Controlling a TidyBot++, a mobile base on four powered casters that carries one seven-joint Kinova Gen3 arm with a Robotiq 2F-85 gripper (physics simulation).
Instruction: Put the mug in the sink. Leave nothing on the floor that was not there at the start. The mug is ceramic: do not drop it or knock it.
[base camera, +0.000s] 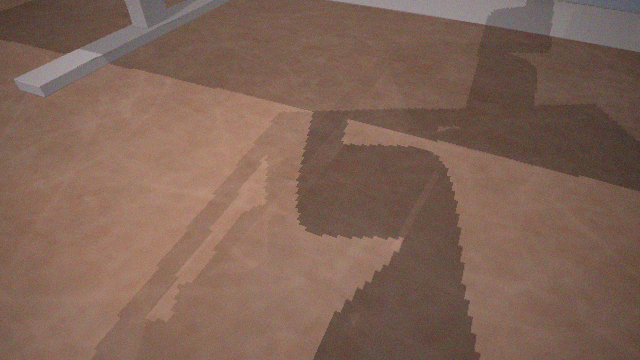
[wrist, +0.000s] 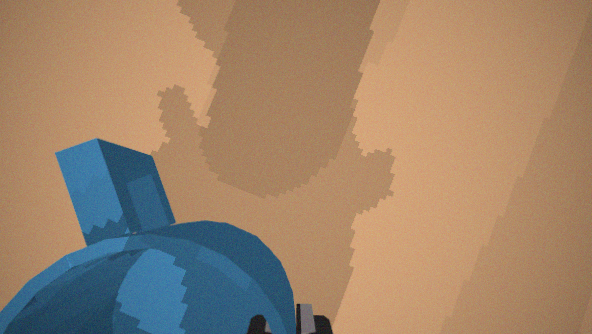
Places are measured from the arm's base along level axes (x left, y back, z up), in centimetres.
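Pixels of known places: gripper, fingertip midpoint: (wrist: 289, 326).
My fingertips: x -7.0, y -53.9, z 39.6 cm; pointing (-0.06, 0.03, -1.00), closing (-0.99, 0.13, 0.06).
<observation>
Ahead of a thing's pixels: the offset from my fingertips to its top centre. "*": to the spot under its first point. Level surfaces: height alone.
The blue mug @[* dx +4.0, dy -1.9, dz -1.7 cm] (wrist: 200, 285) shows in the lower left of the wrist view, its open top facing the camera and its block-shaped handle @[* dx +5.3, dy -6.7, dz +3.9 cm] (wrist: 112, 190) pointing up and left in the picture. Part of the mug is cut off by the bottom edge. My gripper (wrist: 285, 324) is shut on the right side of the mug's wall, with one dark fingertip inside the rim and the other outside. The mug's underside is hidden, so its height over the brown floor @[dz -7.2 cm] (wrist: 450, 125) is hard to tell. The mug and the gripper do not show in the base camera view. The sink shows in neither view.
In the base camera view, a light grey foot bar (base camera: 75, 65) with an upright post (base camera: 145, 12) stands on the floor at the upper left. A pale wall or panel (base camera: 425, 10) runs along the top right. Shadows, one arm-shaped, cross the floor.
</observation>
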